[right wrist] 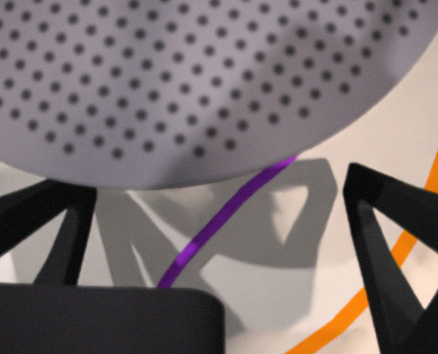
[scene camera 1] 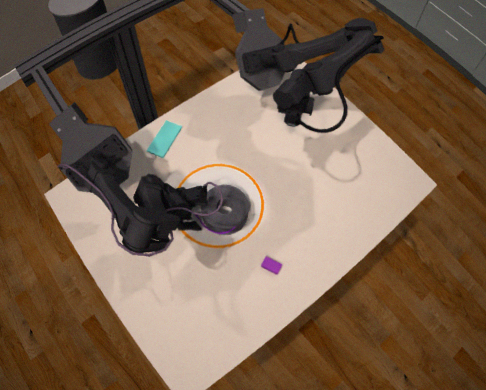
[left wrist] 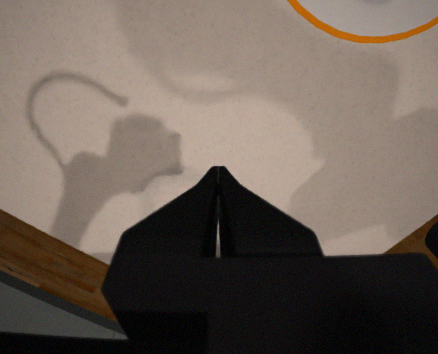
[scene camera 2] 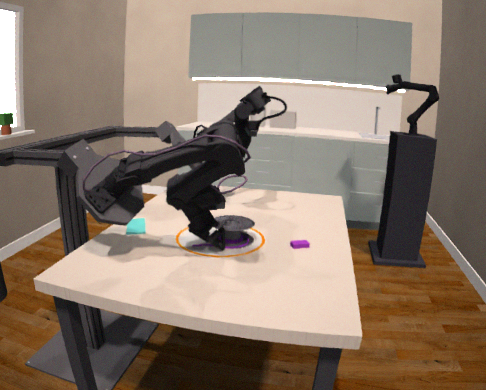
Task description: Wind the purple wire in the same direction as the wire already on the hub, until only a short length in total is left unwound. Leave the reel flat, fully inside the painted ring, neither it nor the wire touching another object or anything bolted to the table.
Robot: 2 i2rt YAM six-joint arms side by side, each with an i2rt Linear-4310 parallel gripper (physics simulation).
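Places are measured from the left arm's base along level axes (x right, y ahead, z up), in centimetres.
Where they show: left gripper, fingertip midpoint: (left wrist: 218,176) (scene camera 2: 243,157); right gripper, fingertip midpoint: (right wrist: 219,178) (scene camera 1: 201,216) (scene camera 2: 215,244); left arm's base at its link origin: (scene camera 1: 264,58); right arm's base at its link origin: (scene camera 1: 95,160) (scene camera 2: 111,187).
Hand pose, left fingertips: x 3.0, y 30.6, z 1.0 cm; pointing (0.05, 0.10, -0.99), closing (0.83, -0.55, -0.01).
Each offset is from my left fingertips to the centre of the thing.
A dark reel @[dx +26.5, dy +12.2, dz -20.6 cm] (scene camera 1: 236,196) (scene camera 2: 238,221) (right wrist: 200,75) with a perforated top flange sits flat inside the orange painted ring (scene camera 1: 263,202) (scene camera 2: 264,240) (left wrist: 370,39) (right wrist: 335,327). Purple wire (scene camera 1: 225,232) (scene camera 2: 240,244) (right wrist: 220,220) shows low at the hub. In the right wrist view a stretch of it leaves from under the flange and runs down-left between the fingers. My right gripper (right wrist: 219,178) is open at the flange edge, with no wire gripped. Its body hides the wire's far part. My left gripper (left wrist: 218,176) (scene camera 1: 291,120) is shut and empty, above the table away from the reel.
A teal block @[dx +38.5, dy -23.9, dz -23.5 cm] (scene camera 1: 165,139) (scene camera 2: 136,226) lies beyond the ring, near the right arm's mount. A small purple block @[dx +18.4, dy +34.5, dz -23.1 cm] (scene camera 1: 271,265) (scene camera 2: 300,244) lies outside the ring. A thin purplish cable (scene camera 1: 142,254) (scene camera 2: 170,147) runs along the right arm and loops above the reel.
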